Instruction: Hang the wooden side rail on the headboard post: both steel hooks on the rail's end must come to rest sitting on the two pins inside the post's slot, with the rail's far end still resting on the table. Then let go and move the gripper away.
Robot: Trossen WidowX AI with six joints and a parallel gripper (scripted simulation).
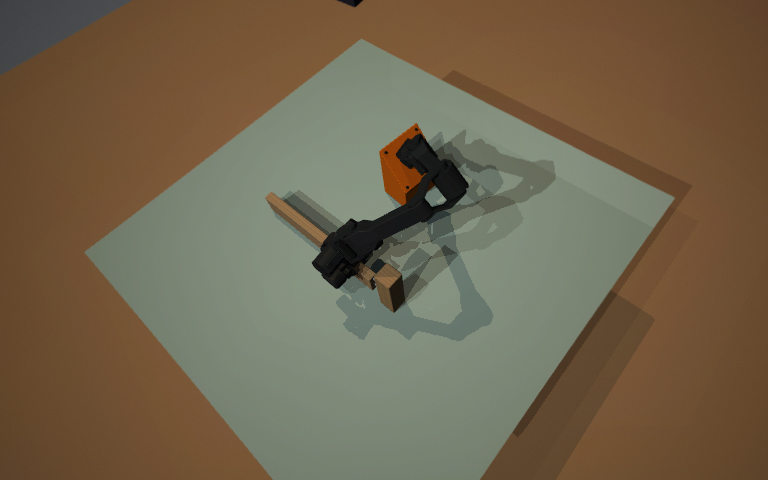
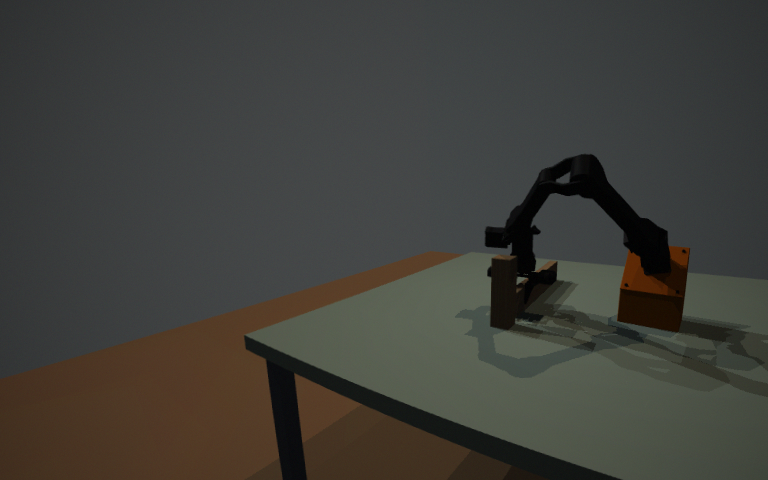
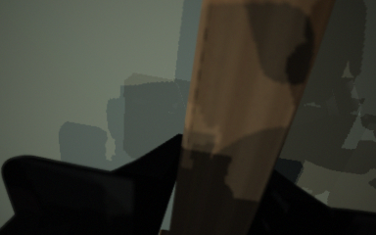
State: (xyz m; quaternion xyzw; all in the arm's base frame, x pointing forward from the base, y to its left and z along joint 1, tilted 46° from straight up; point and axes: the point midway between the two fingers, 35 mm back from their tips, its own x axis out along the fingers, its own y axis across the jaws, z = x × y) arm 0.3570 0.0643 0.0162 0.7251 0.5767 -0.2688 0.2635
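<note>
Now: gripper tip 1 cm short of the headboard post, 13 cm to the right of it and 6 cm below it.
</note>
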